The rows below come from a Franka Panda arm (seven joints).
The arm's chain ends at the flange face. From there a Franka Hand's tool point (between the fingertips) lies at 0.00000 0.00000 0.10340 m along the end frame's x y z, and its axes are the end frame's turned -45 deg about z.
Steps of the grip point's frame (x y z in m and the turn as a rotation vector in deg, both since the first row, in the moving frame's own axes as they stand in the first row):
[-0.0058, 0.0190, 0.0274, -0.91, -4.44, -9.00]
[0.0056, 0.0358, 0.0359, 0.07, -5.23, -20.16]
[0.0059, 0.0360, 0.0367, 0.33, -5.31, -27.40]
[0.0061, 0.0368, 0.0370, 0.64, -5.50, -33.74]
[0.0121, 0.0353, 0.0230, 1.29, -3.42, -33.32]
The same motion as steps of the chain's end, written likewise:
[0.0133, 0.0104, 0.0277, -3.78, -2.50, -9.00]
[0.0347, 0.0137, 0.0363, -3.65, -3.75, -20.16]
[0.0351, 0.0135, 0.0371, -3.52, -3.99, -27.40]
[0.0359, 0.0136, 0.0375, -3.44, -4.34, -33.74]
[0.0384, 0.0121, 0.0232, -1.51, -3.33, -33.32]

